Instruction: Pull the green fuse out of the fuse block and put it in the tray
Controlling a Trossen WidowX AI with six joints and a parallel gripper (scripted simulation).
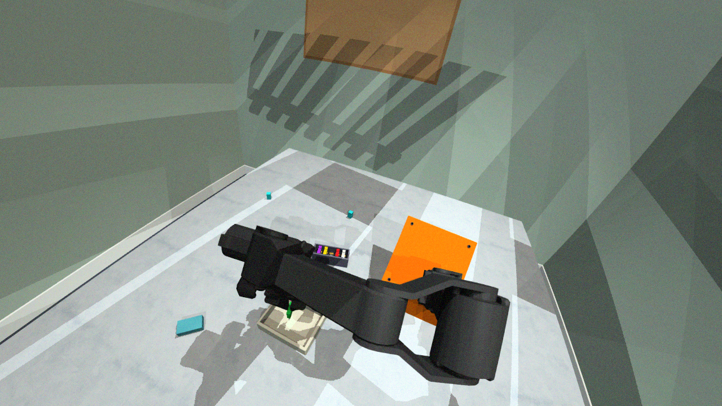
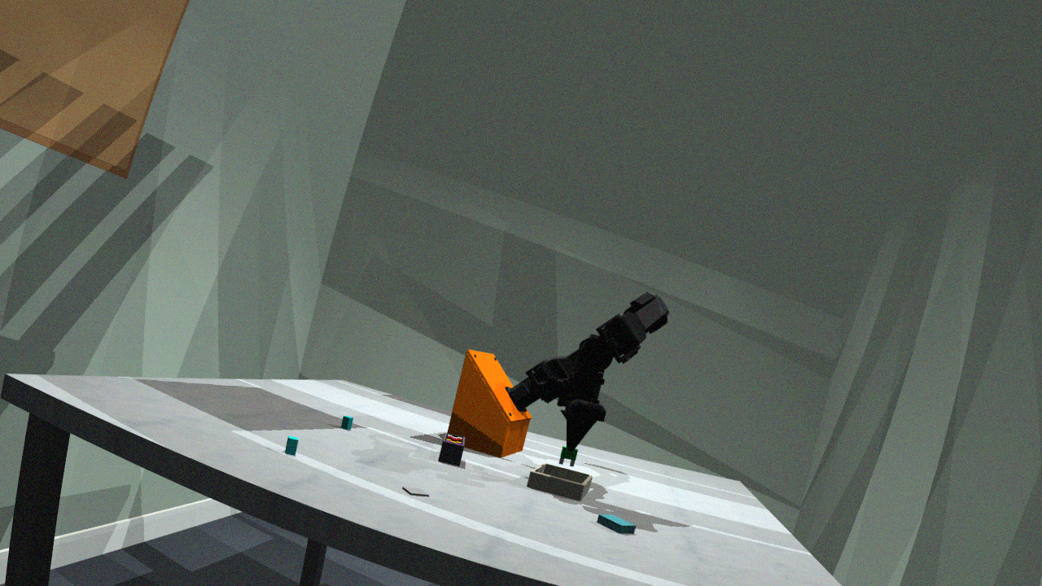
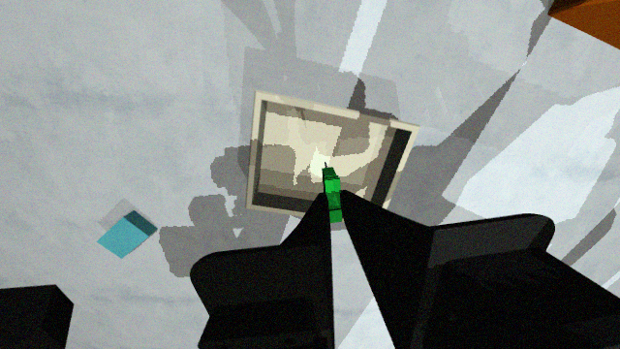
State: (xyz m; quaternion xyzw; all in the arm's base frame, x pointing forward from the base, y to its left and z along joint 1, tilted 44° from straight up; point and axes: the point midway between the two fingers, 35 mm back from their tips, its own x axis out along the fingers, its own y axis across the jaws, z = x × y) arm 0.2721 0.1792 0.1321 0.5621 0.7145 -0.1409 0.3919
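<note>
Right now the green fuse is 10 mm below my gripper tip. Round my gripper tip: small grey tile 350 mm ahead, 130 mm to the right, 80 mm below; flat teal block 190 mm ahead, 150 mm to the left, 70 mm below; beige tray 70 mm below.
</note>
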